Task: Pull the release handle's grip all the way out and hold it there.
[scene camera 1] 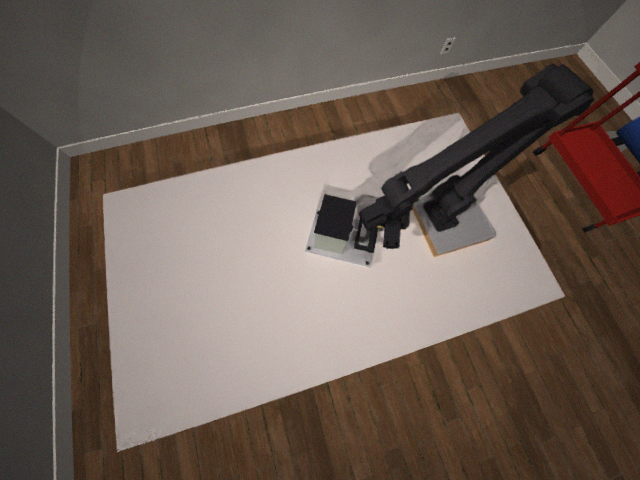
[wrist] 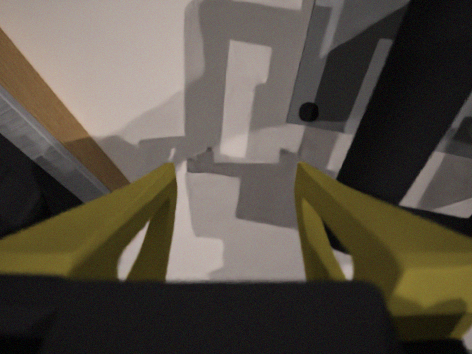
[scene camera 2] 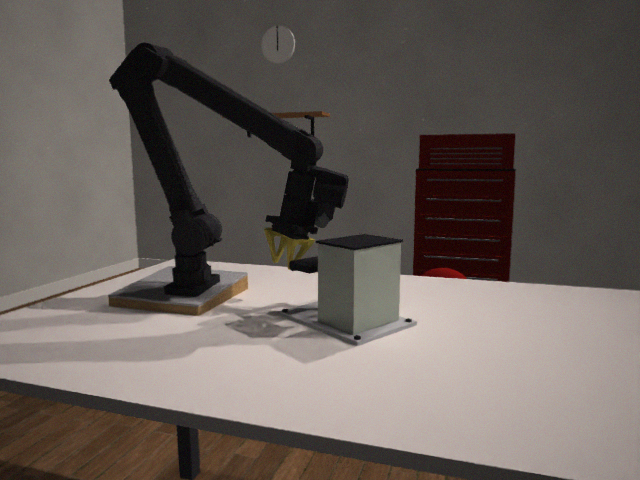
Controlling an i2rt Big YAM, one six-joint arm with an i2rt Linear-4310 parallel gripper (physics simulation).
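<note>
The release handle's black rectangular grip (scene camera 1: 364,248) (scene camera 2: 303,265) (wrist: 382,100) sticks out from the arm-facing side of a pale green box (scene camera 1: 330,243) (scene camera 2: 359,286) with a black top. My gripper (scene camera 2: 283,264) (wrist: 235,176) is open, its yellow fingers pointing down. Nothing is between them; table and shadows show through the gap in the wrist view. The fingers are on the arm-base side of the grip. In the wrist view the grip's long outer bar is right of the right fingertip, and that finger hides part of the grip. In scene camera 1 the arm mostly hides the fingers.
The box stands on a grey bolted plate (scene camera 1: 337,256) (scene camera 2: 385,330) on the white table (scene camera 1: 217,310) (scene camera 2: 491,372). The arm's base board (scene camera 1: 465,232) (scene camera 2: 222,304) (wrist: 85,135) is close behind the gripper. A red cart (scene camera 1: 599,170) and a red tool cabinet (scene camera 2: 465,206) stand beyond the table.
</note>
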